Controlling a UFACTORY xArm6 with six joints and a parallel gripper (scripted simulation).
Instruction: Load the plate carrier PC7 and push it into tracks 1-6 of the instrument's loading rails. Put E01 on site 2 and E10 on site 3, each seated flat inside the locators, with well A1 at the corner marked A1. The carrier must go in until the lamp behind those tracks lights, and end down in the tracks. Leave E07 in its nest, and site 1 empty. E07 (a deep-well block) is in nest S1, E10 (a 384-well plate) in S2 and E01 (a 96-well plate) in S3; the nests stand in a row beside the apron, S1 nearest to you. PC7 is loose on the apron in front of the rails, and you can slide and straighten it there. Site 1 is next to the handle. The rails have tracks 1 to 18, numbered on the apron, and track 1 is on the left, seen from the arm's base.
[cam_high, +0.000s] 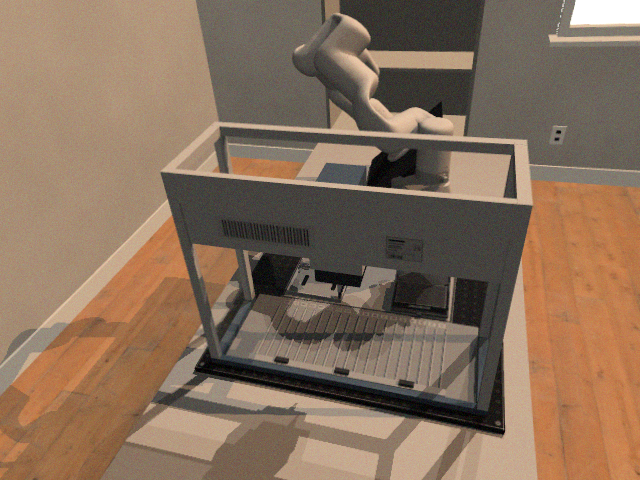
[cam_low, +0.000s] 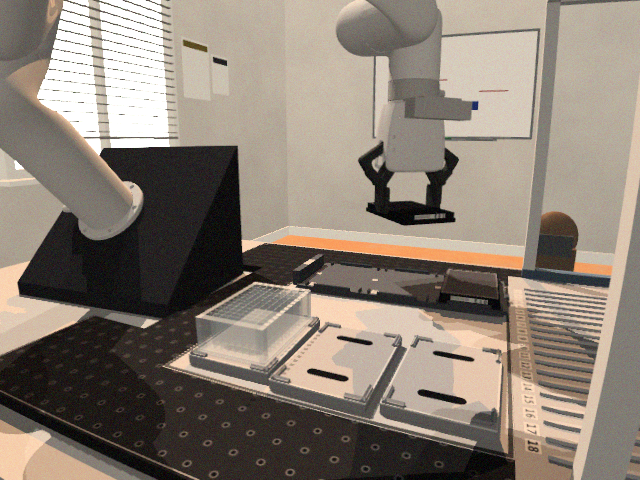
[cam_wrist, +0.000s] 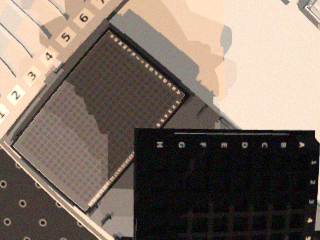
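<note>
Right now my hand is 1 cm above the 96-well plate E01. Also, from my hand: E10: 10 cm ahead, 1 cm to the right, 12 cm below; then instrument frame post: 22 cm ahead, 12 cm to the left, 11 cm above; then carrier PC7: 1 cm behind, 12 cm below.
</note>
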